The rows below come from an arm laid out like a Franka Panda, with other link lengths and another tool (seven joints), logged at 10 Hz.
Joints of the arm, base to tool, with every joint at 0 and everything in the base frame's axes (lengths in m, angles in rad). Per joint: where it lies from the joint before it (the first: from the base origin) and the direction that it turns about. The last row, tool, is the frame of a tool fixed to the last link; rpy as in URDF.
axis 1: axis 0 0 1 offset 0 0 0.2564
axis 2: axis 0 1 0 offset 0 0 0
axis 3: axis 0 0 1 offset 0 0 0.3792
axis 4: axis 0 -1 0 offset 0.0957 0 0
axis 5: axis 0 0 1 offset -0.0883 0 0.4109
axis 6: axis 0 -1 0 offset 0 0 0
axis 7: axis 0 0 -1 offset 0.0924 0 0
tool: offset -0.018 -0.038 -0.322 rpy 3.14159 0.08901 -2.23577
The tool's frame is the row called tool.
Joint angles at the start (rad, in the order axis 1, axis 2, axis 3, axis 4, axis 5, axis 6, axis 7):
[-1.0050, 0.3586, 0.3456, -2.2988, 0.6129, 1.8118, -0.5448]
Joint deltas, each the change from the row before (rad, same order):
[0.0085, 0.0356, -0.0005, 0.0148, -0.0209, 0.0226, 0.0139]
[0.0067, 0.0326, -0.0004, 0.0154, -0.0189, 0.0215, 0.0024]
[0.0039, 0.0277, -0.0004, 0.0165, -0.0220, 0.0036, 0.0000]
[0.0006, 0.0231, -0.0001, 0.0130, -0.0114, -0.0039, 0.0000]
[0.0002, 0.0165, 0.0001, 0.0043, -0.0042, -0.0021, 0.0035]
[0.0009, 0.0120, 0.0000, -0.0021, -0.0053, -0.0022, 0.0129]
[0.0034, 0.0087, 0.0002, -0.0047, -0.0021, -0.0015, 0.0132]
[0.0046, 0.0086, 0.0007, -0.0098, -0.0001, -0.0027, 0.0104]
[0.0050, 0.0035, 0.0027, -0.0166, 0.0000, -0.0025, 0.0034]
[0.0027, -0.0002, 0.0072, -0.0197, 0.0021, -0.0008, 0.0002]
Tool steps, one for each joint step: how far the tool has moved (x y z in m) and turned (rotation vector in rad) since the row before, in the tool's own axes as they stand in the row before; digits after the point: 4 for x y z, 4 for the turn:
[0.0044, -0.0127, 0.0048, 0.0031, 0.0186, 0.0105]
[0.0031, -0.0130, 0.0037, 0.0045, 0.0152, -0.0018]
[0.0039, -0.0079, 0.0025, -0.0070, 0.0181, -0.0053]
[0.0025, -0.0042, 0.0028, -0.0132, 0.0075, -0.0002]
[0.0026, -0.0016, 0.0042, -0.0128, 0.0027, 0.0072]
[0.0045, 0.0009, 0.0053, -0.0131, 0.0062, 0.0176]
[0.0035, 0.0021, 0.0061, -0.0125, 0.0062, 0.0173]
[0.0046, 0.0040, 0.0089, -0.0185, 0.0075, 0.0170]
[0.0057, 0.0062, 0.0104, -0.0204, 0.0108, 0.0100]
[0.0047, 0.0073, 0.0108, -0.0195, 0.0099, 0.0050]

